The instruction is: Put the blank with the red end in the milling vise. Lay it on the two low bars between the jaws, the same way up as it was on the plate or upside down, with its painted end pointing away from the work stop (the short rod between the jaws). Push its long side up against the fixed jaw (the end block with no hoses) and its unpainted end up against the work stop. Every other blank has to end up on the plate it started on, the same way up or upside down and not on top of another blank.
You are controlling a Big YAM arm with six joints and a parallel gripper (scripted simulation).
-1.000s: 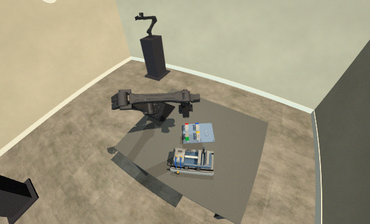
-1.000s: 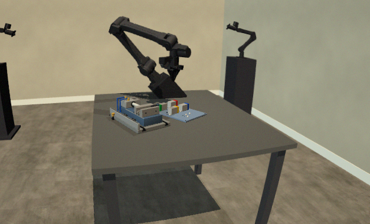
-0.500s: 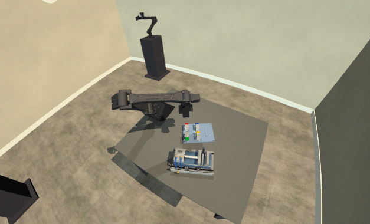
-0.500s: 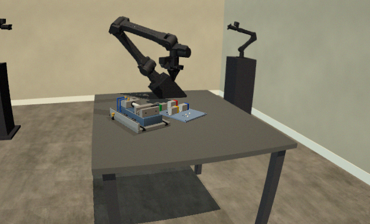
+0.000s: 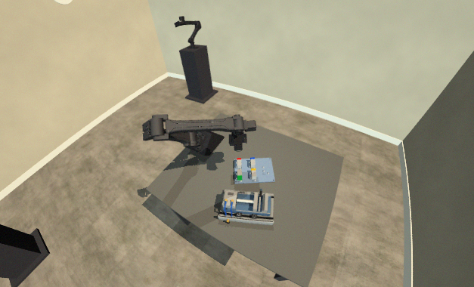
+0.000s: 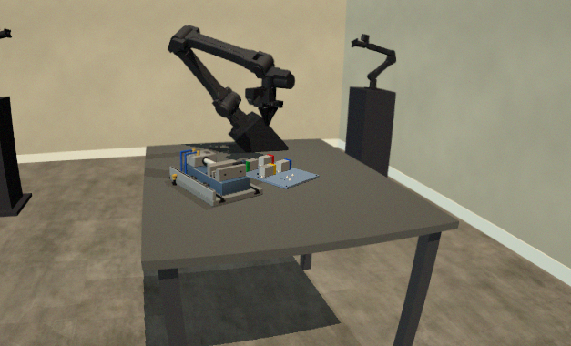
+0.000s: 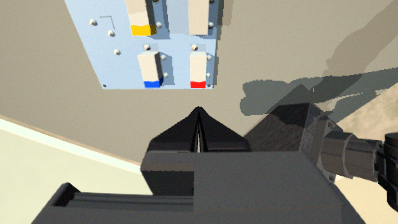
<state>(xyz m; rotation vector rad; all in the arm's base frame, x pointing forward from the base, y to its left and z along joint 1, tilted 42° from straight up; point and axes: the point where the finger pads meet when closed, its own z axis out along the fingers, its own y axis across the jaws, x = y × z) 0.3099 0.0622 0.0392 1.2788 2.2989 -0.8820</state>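
Now: the grey bar with red end 15 cm below my hand. Also, from my hand: yellow-ended blank: 15 cm below, 12 cm ahead, 3 cm to the right; then blue-ended blank: 15 cm below, 8 cm ahead, 5 cm to the left; then green-ended blank: 15 cm below, 8 cm to the right, 5 cm ahead.
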